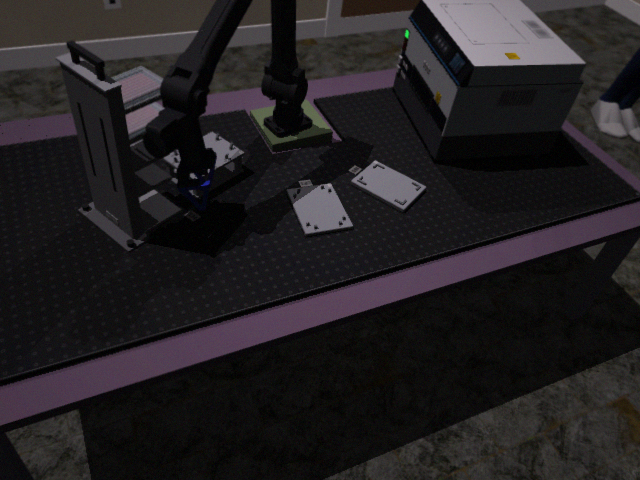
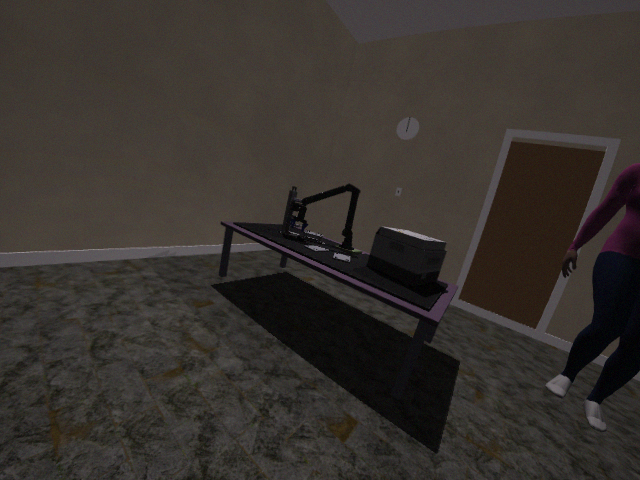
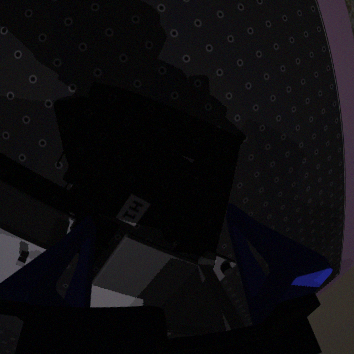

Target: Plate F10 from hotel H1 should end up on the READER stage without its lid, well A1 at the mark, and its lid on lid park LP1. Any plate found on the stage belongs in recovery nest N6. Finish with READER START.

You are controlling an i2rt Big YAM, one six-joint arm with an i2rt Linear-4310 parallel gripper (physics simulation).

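Frame: origin at the arm's base, x left, y back, z up, level; millimetres.
Where they show: gripper, between the fingertips: (image 1: 205, 198) (image 2: 297, 230) (image 3: 159, 216); arm's base, origin of its link: (image 1: 288, 124) (image 2: 346, 248).
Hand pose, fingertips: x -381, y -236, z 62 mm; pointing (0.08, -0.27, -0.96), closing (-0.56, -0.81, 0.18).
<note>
Things, the pixels of their centre, and the offset from my fingertips. "*": a spot on its surface instead.
- Hotel H1, middle of its body: (image 1: 120, 140) (image 2: 293, 211) dx -133, dy +105, dz +136 mm
- black rectangular shape, a spot on its surface: (image 3: 147, 154) * dx +16, dy -17, dz -73 mm
- READER, middle of its body: (image 1: 479, 78) (image 2: 407, 254) dx +896, dy +18, dz +76 mm
- grey pad with pins, a spot on its surface: (image 1: 220, 149) * dx +125, dy +162, dz -13 mm
- pad with corner brackets, a spot on its surface: (image 1: 390, 185) * dx +473, dy -116, dz -62 mm
Hotel H1 (image 1: 104, 157) (image 2: 290, 210) is a grey tower at the table's left with grey shelves (image 1: 156, 205) sticking out to its right. Its small H1 tag (image 3: 133, 209) (image 1: 192, 215) lies in front of it. My gripper (image 1: 195, 192) (image 3: 159, 216) (image 2: 298, 222) hangs low over the shelves by the tag, with its blue fingers wide open and nothing between them. A black rectangular shape (image 3: 147, 154) (image 1: 199, 233) lies just beyond the tag. It is too dark to tell whether it is a plate or a shadow. The READER (image 1: 485, 71) (image 2: 409, 254) is the big white box at the right, with a green light.
A grey pad with pins (image 1: 220, 149) sits behind the gripper. A second one (image 1: 320, 209) lies mid-table, and a pad with corner brackets (image 1: 390, 185) lies right of it. The arm's green base (image 1: 309, 135) is at the back. Pink trays (image 1: 137, 86) stand at the back left.
</note>
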